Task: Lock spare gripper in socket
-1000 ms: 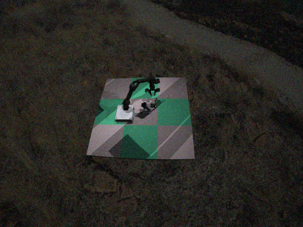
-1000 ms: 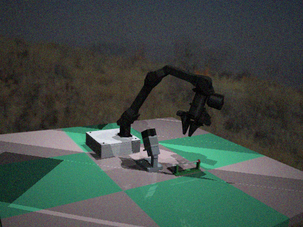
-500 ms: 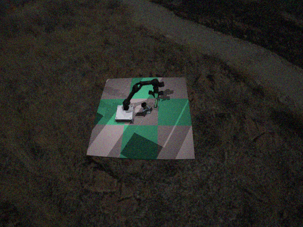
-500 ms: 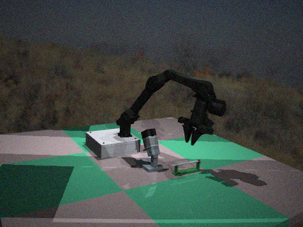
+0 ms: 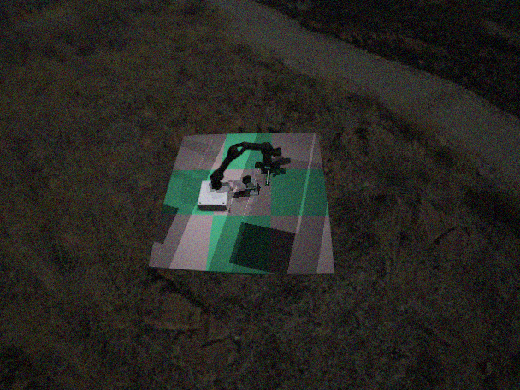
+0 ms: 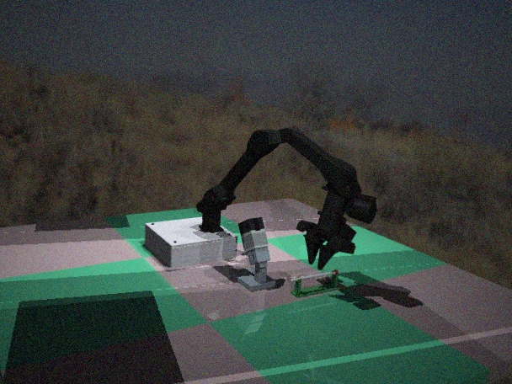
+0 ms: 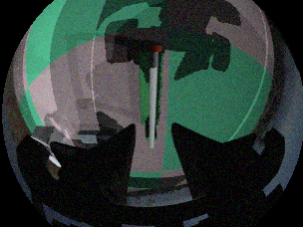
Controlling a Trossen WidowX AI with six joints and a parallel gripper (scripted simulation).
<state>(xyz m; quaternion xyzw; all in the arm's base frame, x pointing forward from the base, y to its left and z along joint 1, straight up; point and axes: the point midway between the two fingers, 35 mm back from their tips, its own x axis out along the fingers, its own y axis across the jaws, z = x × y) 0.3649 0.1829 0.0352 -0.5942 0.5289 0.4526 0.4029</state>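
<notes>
Right now the green cradle is 50 mm below my gripper tip and 10 mm to the left of it. The rest, counted from my gripper tip: spare gripper (130 mm to the right, 110 mm behind, 50 mm above); mount socket (130 mm to the right, 90 mm behind, 20 mm below).
</notes>
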